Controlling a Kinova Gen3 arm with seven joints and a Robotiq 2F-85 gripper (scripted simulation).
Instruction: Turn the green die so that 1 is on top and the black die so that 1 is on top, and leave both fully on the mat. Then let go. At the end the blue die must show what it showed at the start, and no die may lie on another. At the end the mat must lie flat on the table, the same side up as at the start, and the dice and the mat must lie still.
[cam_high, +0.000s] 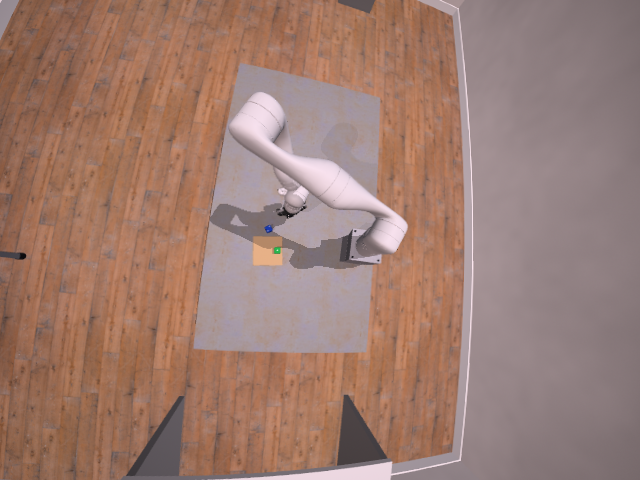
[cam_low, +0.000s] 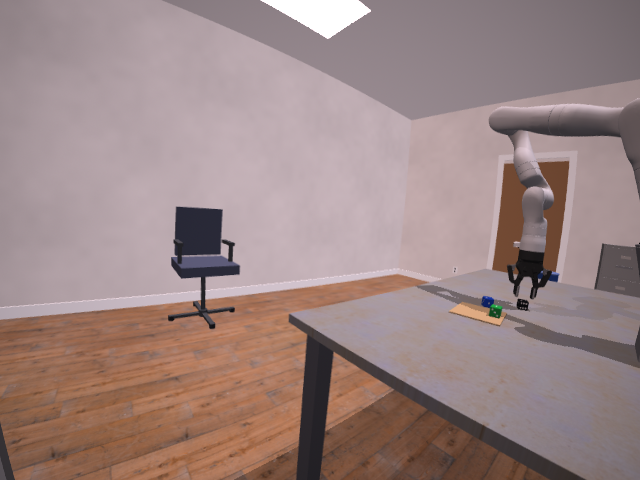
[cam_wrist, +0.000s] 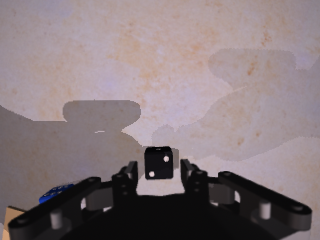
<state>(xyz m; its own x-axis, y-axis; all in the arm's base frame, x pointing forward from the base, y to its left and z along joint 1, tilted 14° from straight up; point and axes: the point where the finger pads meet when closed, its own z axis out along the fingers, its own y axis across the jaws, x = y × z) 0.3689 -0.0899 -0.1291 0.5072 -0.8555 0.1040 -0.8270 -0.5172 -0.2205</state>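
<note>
My gripper is now 40 mm above the black die. Also, from my hand: blue die: 80 mm ahead, 100 mm to the left, 40 mm below; then tan mat: 50 mm ahead, 200 mm to the left, 50 mm below; then green die: 10 mm ahead, 190 mm to the left, 40 mm below.
</note>
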